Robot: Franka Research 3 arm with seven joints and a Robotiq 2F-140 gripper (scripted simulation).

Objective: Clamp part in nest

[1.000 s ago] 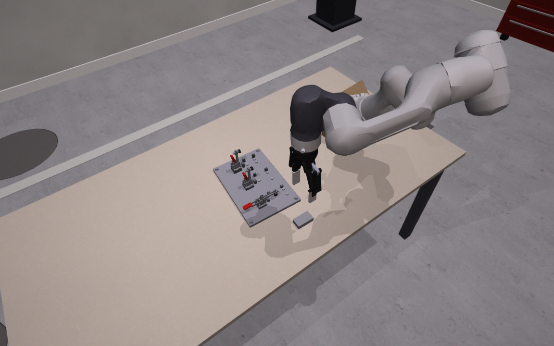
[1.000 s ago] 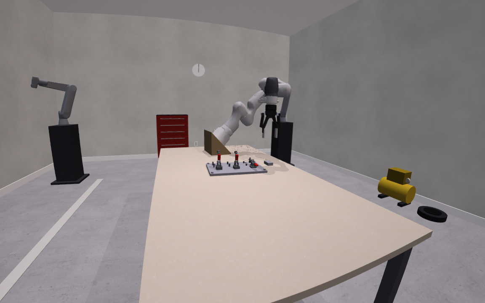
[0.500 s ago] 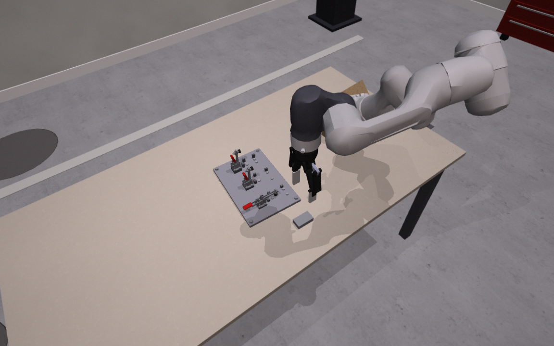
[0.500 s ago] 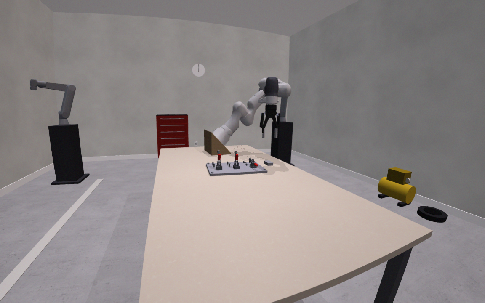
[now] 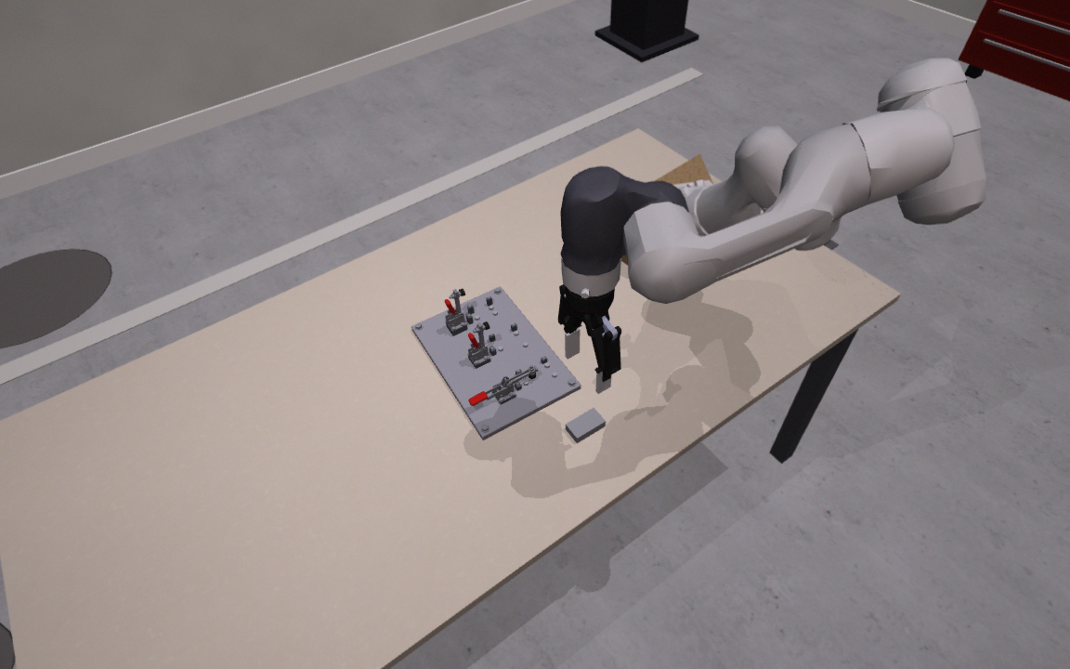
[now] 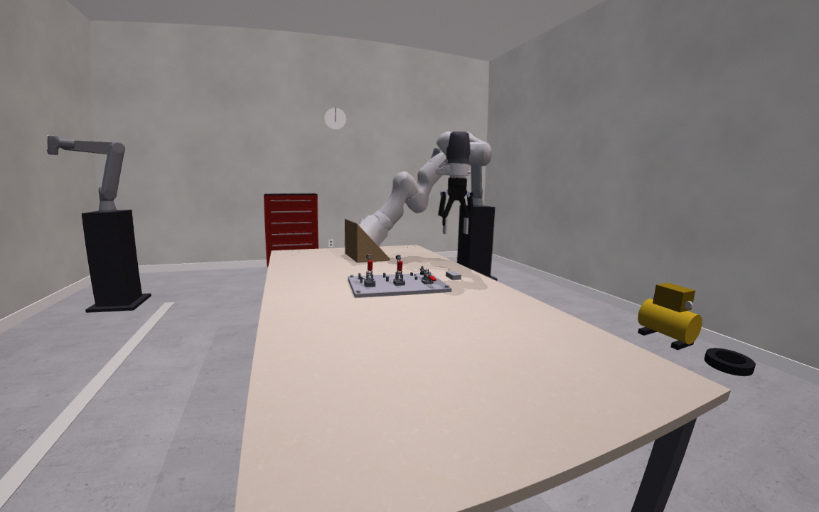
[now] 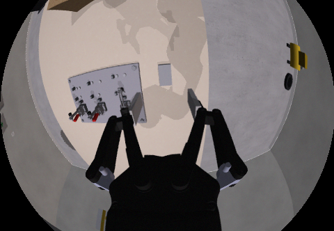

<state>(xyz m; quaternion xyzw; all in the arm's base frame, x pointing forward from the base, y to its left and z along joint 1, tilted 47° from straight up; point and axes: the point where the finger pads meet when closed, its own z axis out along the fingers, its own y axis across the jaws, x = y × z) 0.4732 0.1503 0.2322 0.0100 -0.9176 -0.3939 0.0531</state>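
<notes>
My gripper is now 20 cm above the part. From my hand the other things lie so: grey fixture plate (26 cm to the right, 20 cm below, 6 cm ahead).
</notes>
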